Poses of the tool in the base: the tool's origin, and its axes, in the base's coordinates. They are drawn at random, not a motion.
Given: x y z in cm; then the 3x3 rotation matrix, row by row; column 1 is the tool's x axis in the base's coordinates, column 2 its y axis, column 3 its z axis. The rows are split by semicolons.
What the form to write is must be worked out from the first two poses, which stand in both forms.
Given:
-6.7 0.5 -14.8; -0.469 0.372 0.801; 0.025 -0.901 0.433; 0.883 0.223 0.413
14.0 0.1 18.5; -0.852 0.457 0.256; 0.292 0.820 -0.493; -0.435 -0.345 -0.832
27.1 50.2 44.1; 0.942 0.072 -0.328; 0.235 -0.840 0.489; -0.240 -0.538 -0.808
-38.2 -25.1 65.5; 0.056 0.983 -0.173; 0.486 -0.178 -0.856; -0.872 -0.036 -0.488
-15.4 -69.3 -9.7; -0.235 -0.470 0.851; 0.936 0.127 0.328; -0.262 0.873 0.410
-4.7 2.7 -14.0; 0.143 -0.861 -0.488; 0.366 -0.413 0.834; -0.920 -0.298 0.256
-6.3 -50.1 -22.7; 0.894 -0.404 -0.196; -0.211 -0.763 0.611; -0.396 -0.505 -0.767
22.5 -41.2 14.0; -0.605 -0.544 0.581; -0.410 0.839 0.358; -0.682 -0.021 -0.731
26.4 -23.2 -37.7; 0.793 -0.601 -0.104; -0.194 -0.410 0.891; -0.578 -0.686 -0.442
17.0 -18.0 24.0; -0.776 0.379 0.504; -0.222 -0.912 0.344; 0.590 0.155 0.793
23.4 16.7 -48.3; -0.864 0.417 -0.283; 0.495 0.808 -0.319; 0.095 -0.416 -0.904
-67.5 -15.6 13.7; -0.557 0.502 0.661; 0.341 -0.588 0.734; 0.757 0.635 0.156
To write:
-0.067 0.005 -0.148; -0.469 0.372 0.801; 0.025 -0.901 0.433; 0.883 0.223 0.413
0.140 0.001 0.185; -0.852 0.457 0.256; 0.292 0.820 -0.493; -0.435 -0.345 -0.832
0.271 0.502 0.441; 0.942 0.072 -0.328; 0.235 -0.840 0.489; -0.240 -0.538 -0.808
-0.382 -0.251 0.655; 0.056 0.983 -0.173; 0.486 -0.178 -0.856; -0.872 -0.036 -0.488
-0.154 -0.693 -0.097; -0.235 -0.470 0.851; 0.936 0.127 0.328; -0.262 0.873 0.410
-0.047 0.027 -0.140; 0.143 -0.861 -0.488; 0.366 -0.413 0.834; -0.920 -0.298 0.256
-0.063 -0.501 -0.227; 0.894 -0.404 -0.196; -0.211 -0.763 0.611; -0.396 -0.505 -0.767
0.225 -0.412 0.140; -0.605 -0.544 0.581; -0.410 0.839 0.358; -0.682 -0.021 -0.731
0.264 -0.232 -0.377; 0.793 -0.601 -0.104; -0.194 -0.410 0.891; -0.578 -0.686 -0.442
0.170 -0.180 0.240; -0.776 0.379 0.504; -0.222 -0.912 0.344; 0.590 0.155 0.793
0.234 0.167 -0.483; -0.864 0.417 -0.283; 0.495 0.808 -0.319; 0.095 -0.416 -0.904
-0.675 -0.156 0.137; -0.557 0.502 0.661; 0.341 -0.588 0.734; 0.757 0.635 0.156

